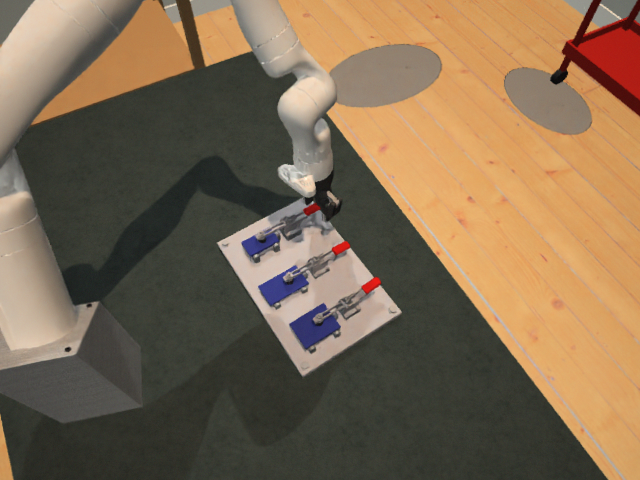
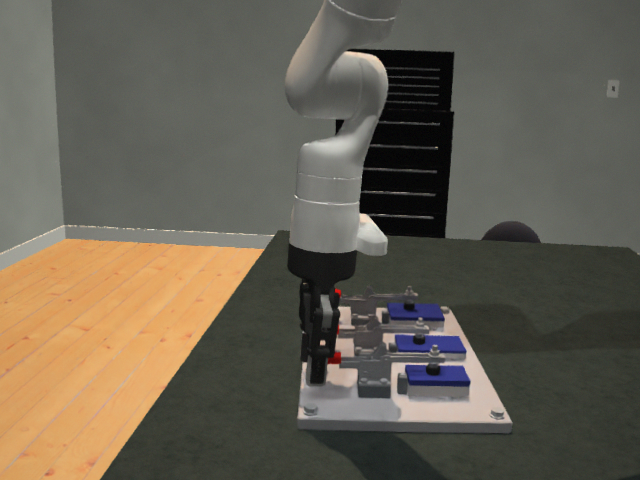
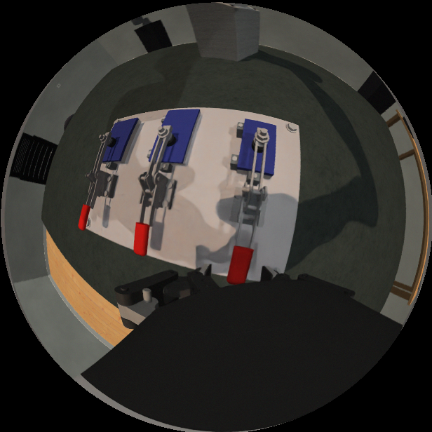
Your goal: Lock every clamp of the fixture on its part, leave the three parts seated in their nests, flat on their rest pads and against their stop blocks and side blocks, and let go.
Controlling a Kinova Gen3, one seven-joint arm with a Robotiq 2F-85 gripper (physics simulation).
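Seen in the pictures: gripper, fingertip midpoint: point(image 1: 318, 210) point(image 2: 312, 372); arm's base, origin of the base link: point(image 1: 45, 329).
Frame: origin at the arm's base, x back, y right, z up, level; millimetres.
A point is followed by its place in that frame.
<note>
The fixture plate point(image 1: 351, 331) {x -456, y 132, z -231 mm} point(image 2: 351, 413) {x -469, y -187, z -231 mm} point(image 3: 210, 150) carries three blue-topped parts and three clamps with red handles. The near part point(image 2: 454, 376) {x -355, y -130, z -205 mm} point(image 1: 253, 246) {x -357, y -118, z -205 mm} point(image 3: 268, 160), middle part point(image 2: 447, 343) {x -353, y -12, z -215 mm} point(image 1: 272, 292) {x -350, y -7, z -215 mm} point(image 3: 189, 132) and far part point(image 2: 429, 311) {x -373, y 94, z -210 mm} point(image 1: 303, 331) {x -369, y 98, z -210 mm} point(image 3: 126, 136) look flat beside their blocks. All clamp arms lie over their parts, black tips down on the tops; locking cannot be confirmed. My gripper point(image 1: 326, 215) {x -520, y -141, z -208 mm} point(image 2: 316, 376) {x -520, y -141, z -208 mm} point(image 3: 236, 274) is open, its fingers on either side of the near red handle point(image 1: 311, 209) {x -502, y -135, z -185 mm} point(image 2: 334, 357) {x -494, y -144, z -185 mm}, without gripping it.
The middle handle point(image 1: 341, 248) {x -516, y -25, z -196 mm} point(image 3: 141, 239) and far handle point(image 1: 371, 285) {x -524, y 83, z -179 mm} point(image 3: 84, 217) stick out on the gripper's side. Bolt heads stand at the plate's corners. The robot's base block point(image 1: 118, 361) {x -57, y 40, z -118 mm} point(image 3: 225, 32) stands beyond the parts. A red cart point(image 1: 599, 67) stands far off.
</note>
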